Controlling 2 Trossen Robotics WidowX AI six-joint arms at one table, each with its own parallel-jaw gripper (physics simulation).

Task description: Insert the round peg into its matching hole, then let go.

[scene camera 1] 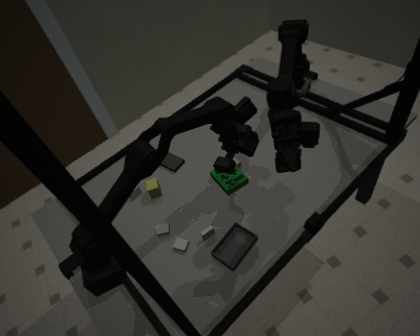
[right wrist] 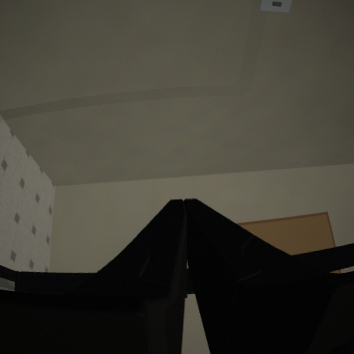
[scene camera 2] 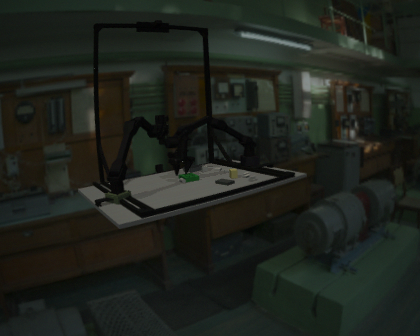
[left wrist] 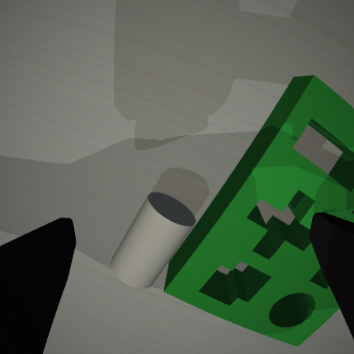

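The round peg (left wrist: 150, 245) (scene camera 2: 182, 180), pale with a dark end face, appears to lie on its side along the left edge of the green block (left wrist: 270, 180) (scene camera 1: 230, 189) (scene camera 2: 190, 177) in the left wrist view. It is outside the holes. The block's round hole (left wrist: 292, 310) is near its lower corner, with no peg in it. My left gripper (left wrist: 196, 229) (scene camera 2: 182, 171) is open and empty above them, one finger left of the peg, the other over the block. My right gripper (right wrist: 182, 211) (scene camera 1: 287, 170) is shut and empty, raised to the right of the block in scene camera 1.
In scene camera 1, a grey tray (scene camera 1: 222, 262) lies at the lower middle. White pieces (scene camera 1: 163, 229) (scene camera 1: 181, 244) (scene camera 1: 207, 232) lie left of it. A yellow block (scene camera 1: 154, 188) (scene camera 2: 233, 173) and a dark flat plate (scene camera 1: 172, 161) (scene camera 2: 225, 182) lie left of the green block.
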